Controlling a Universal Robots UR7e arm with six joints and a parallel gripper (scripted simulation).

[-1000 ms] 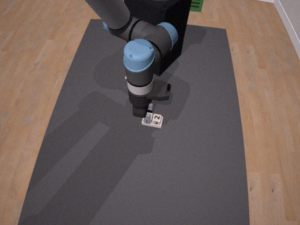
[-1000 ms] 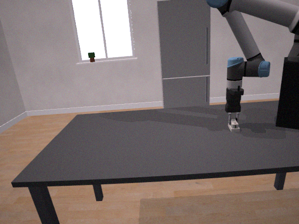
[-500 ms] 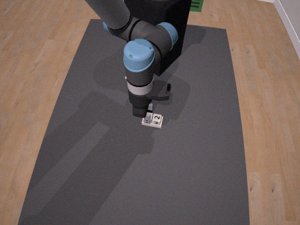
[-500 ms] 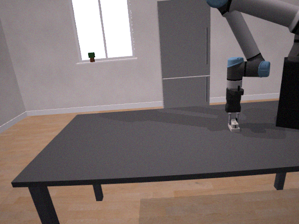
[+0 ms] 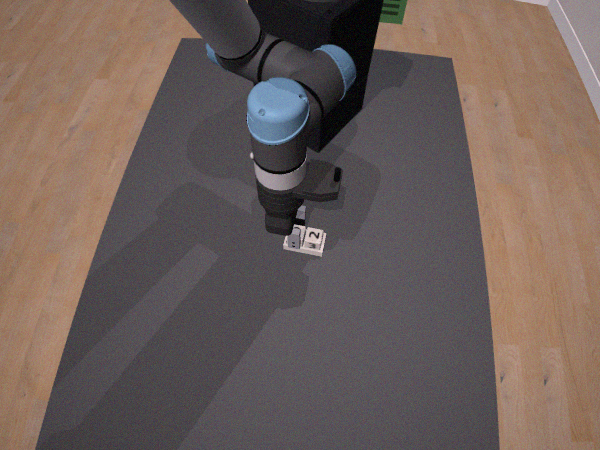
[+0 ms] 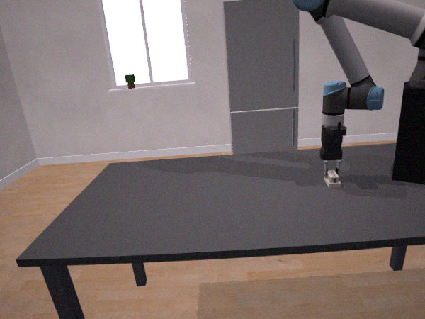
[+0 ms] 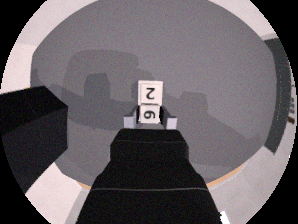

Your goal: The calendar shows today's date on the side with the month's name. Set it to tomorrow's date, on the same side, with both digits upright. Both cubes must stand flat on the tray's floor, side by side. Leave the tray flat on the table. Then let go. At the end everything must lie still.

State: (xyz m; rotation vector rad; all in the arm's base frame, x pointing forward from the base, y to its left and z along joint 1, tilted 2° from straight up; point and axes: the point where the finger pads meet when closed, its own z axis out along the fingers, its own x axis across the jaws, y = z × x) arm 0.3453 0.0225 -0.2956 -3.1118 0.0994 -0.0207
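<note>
Right now the white calendar tray is 20 mm to the left of my hand and 30 mm below it.
</note>
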